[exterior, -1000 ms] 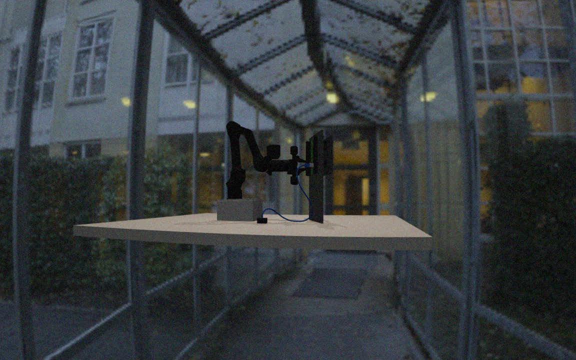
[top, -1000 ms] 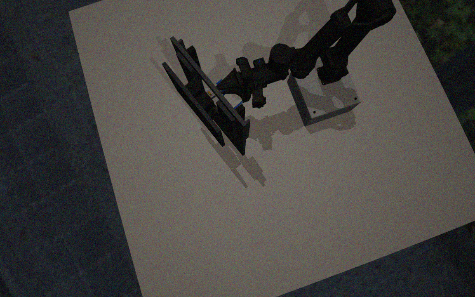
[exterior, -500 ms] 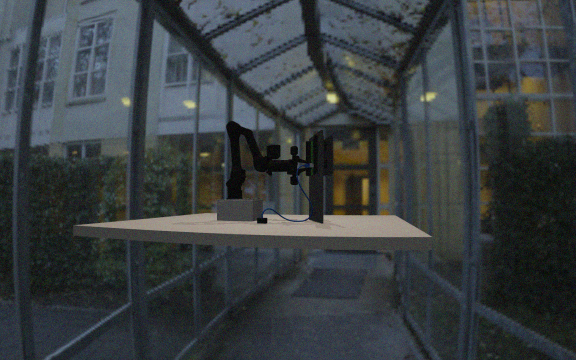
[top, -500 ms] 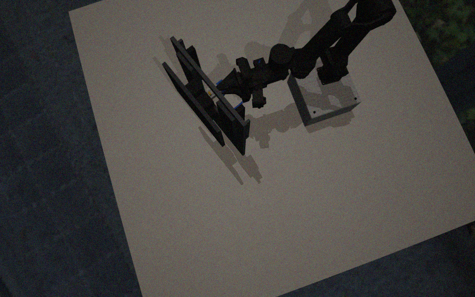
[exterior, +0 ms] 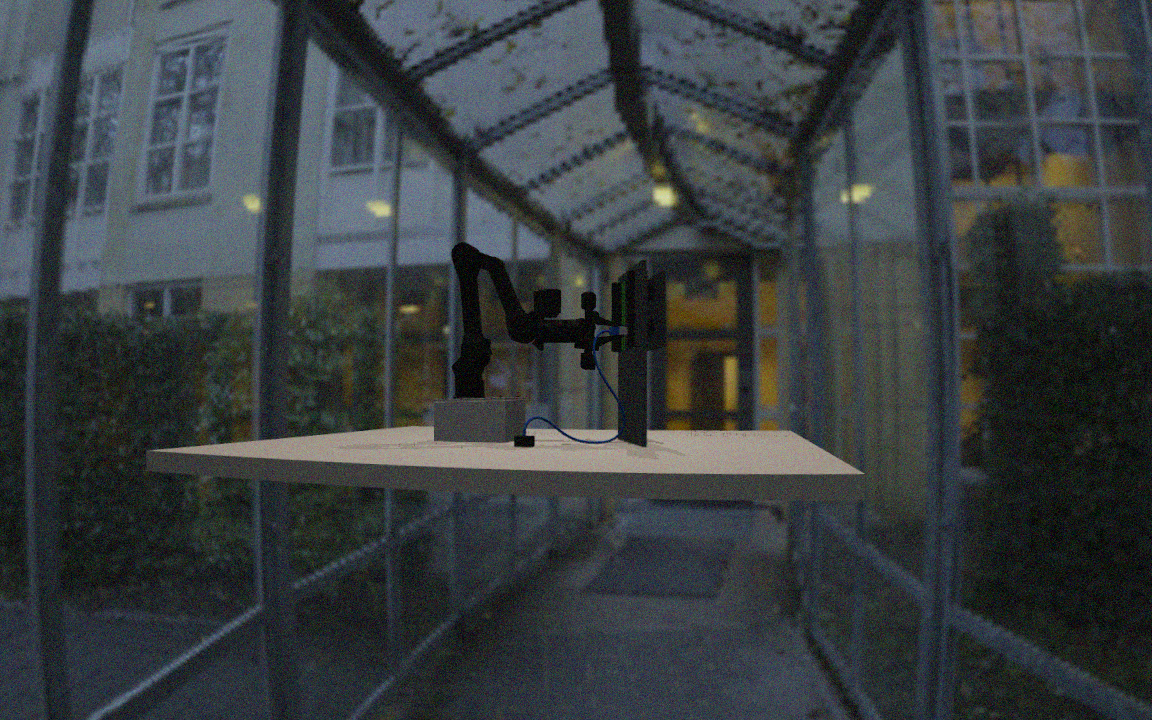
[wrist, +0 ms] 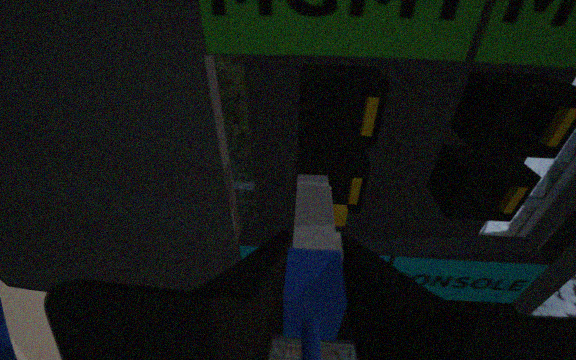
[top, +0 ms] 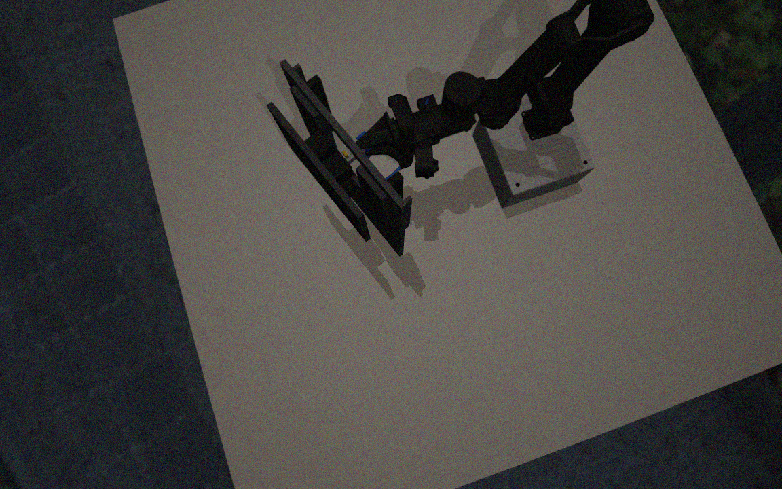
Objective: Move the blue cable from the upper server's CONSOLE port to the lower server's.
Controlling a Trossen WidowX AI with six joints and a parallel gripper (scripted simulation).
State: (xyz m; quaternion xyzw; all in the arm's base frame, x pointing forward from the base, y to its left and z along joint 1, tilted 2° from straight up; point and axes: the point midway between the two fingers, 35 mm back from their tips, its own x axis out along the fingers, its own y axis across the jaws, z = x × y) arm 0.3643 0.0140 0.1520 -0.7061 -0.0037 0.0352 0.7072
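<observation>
Now: the blue plug right at my gripper tip. The rest, counted from my gripper tip: black block 20 cm behind, 16 cm to the right, 26 cm below.
</observation>
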